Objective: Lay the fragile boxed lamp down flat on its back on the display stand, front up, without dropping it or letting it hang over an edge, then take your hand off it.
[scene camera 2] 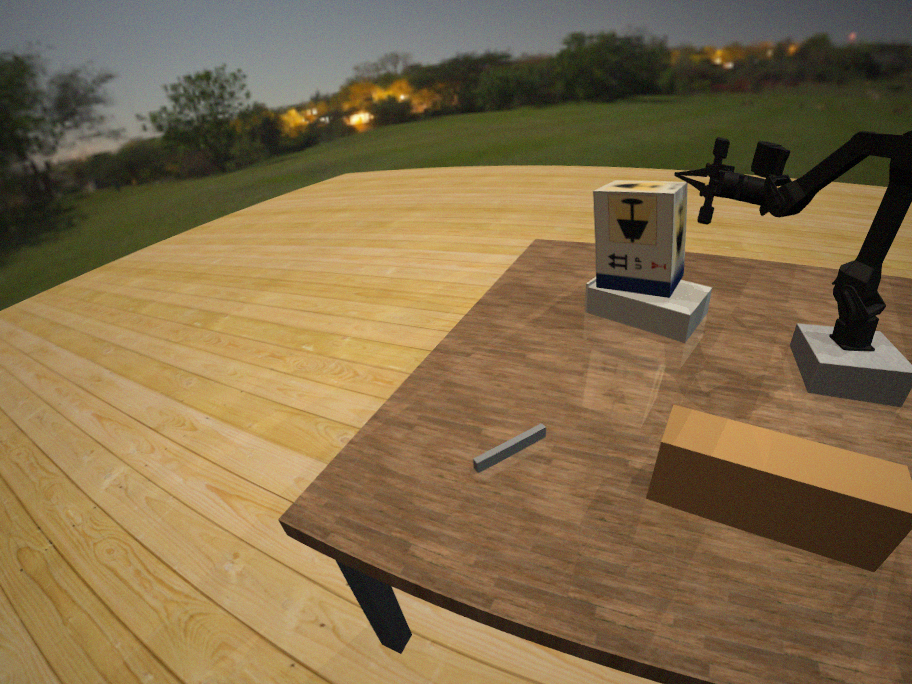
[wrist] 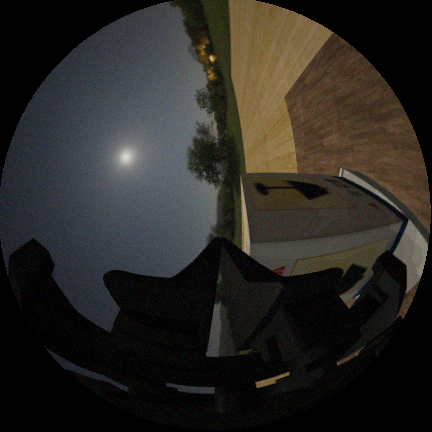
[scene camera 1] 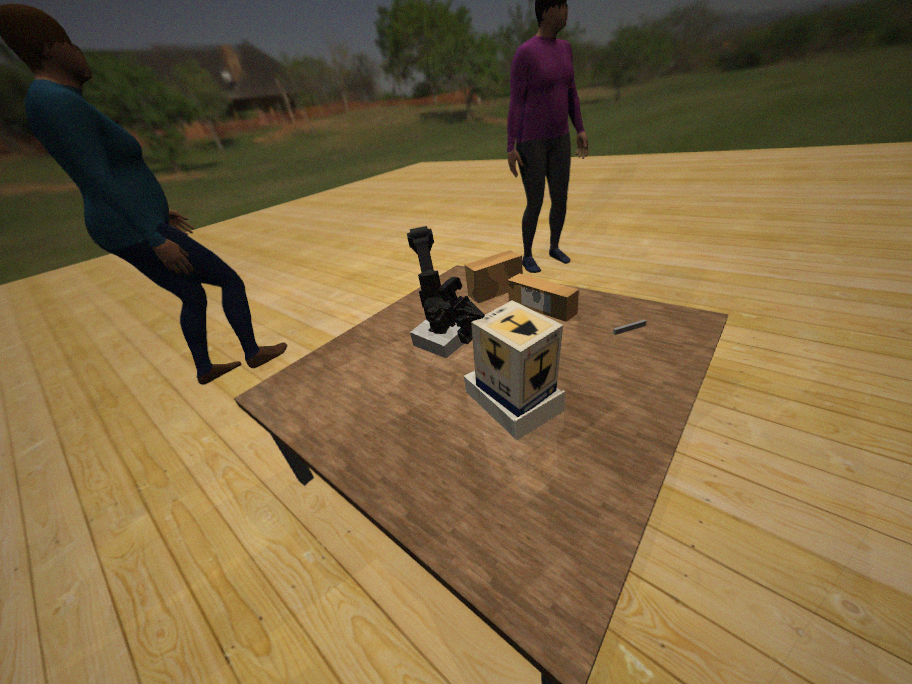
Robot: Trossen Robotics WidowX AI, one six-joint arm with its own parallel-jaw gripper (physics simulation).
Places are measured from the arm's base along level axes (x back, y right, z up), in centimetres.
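Pixels of known places: gripper, between the fingertips: point(scene camera 2: 674, 174) point(wrist: 218, 242) point(scene camera 1: 483, 316); arm's base, origin of its link: point(scene camera 2: 851, 343).
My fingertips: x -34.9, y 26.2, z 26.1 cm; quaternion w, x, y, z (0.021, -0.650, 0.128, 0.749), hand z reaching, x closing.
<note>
Ahead of a thing's pixels: the offset from my fingertips to its top centre. Level surfaces: height alone.
The boxed lamp point(scene camera 1: 517, 360) point(scene camera 2: 638, 234) point(wrist: 318, 217) is a white and yellow carton with black lamp pictures and a blue band at its foot. It stands upright on the low white display stand point(scene camera 1: 516, 417) point(scene camera 2: 650, 314). My gripper point(scene camera 1: 474, 315) point(scene camera 2: 684, 177) point(wrist: 218, 242) is shut and empty. It is level with the box's top edge, right beside the side that faces the arm's base. I cannot tell whether the fingertips touch the box.
Two brown cardboard boxes {dz -16.6, dx +32.5, dy -72.3 cm} point(scene camera 1: 491, 274) {dz -21.6, dx +6.6, dy -63.2 cm} point(scene camera 1: 544, 296) lie behind the lamp; one shows in the second scene view point(scene camera 2: 728, 471). A small grey bar {dz -30.4, dx -29.2, dy -56.0 cm} point(scene camera 1: 630, 327) point(scene camera 2: 509, 448) lies on the wooden table {dz -32.6 cm} point(scene camera 1: 386, 448) point(scene camera 2: 521, 353). Two people point(scene camera 1: 544, 129) point(scene camera 1: 155, 238) stand on the deck.
</note>
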